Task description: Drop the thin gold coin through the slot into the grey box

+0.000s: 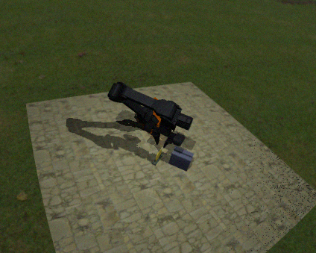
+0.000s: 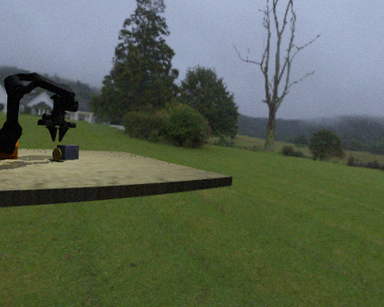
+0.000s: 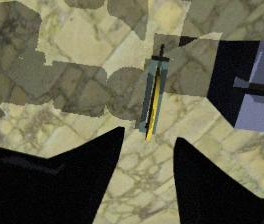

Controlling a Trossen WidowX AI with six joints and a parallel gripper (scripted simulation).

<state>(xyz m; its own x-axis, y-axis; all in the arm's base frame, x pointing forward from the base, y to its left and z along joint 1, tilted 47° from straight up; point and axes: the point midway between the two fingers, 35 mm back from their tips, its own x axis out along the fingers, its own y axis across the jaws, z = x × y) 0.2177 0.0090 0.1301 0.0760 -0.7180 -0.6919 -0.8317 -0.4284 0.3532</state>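
My gripper tip is 60 mm above the gold coin.
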